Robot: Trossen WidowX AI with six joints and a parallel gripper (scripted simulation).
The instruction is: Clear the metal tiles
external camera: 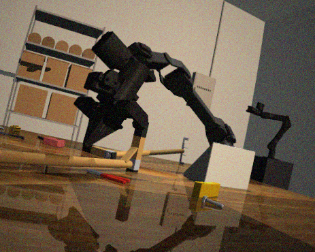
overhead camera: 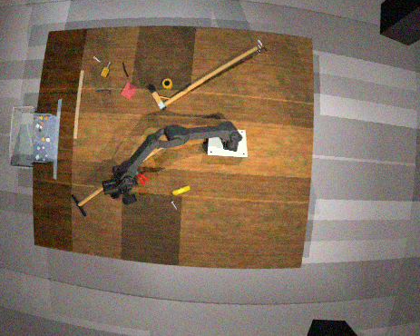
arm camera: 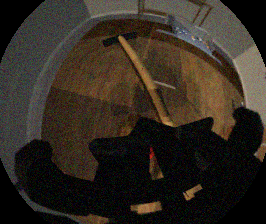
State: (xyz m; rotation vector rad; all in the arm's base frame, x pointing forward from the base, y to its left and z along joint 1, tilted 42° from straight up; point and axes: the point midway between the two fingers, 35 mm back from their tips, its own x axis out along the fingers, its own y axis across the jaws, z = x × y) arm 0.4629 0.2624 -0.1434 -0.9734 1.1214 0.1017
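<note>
My gripper tip is 50 mm short of the long scraper and 30 mm to the left of it. Also, from my gripper tip: red block (90 mm ahead, 480 mm to the right, 50 mm below); then yellow block (290 mm behind, 40 mm to the right, 40 mm below); then red-handled tool (60 mm behind, 60 mm to the right, 60 mm below).
</note>
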